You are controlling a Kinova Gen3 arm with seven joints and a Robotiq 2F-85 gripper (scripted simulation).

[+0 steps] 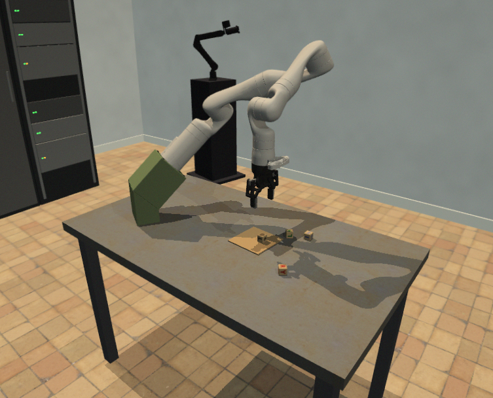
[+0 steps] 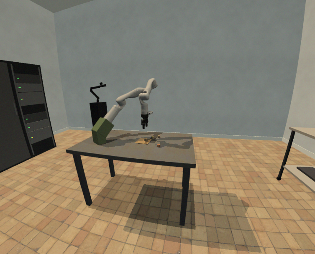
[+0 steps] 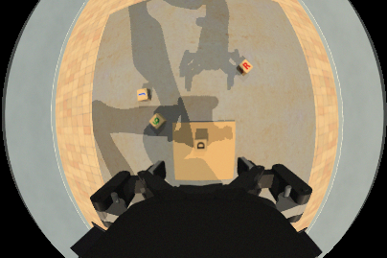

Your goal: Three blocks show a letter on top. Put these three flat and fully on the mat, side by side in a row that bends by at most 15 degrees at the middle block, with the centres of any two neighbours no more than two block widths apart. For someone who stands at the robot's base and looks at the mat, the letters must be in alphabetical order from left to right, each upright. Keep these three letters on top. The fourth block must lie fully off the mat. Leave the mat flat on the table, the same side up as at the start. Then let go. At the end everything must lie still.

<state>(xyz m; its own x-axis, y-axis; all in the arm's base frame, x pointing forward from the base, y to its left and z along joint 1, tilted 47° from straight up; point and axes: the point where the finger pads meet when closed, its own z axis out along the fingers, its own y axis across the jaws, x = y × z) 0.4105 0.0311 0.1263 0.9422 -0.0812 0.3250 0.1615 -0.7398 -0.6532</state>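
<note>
Right now the tan mat is 15 cm below my hand, 2 cm behind it and 1 cm to the right of it.
</note>
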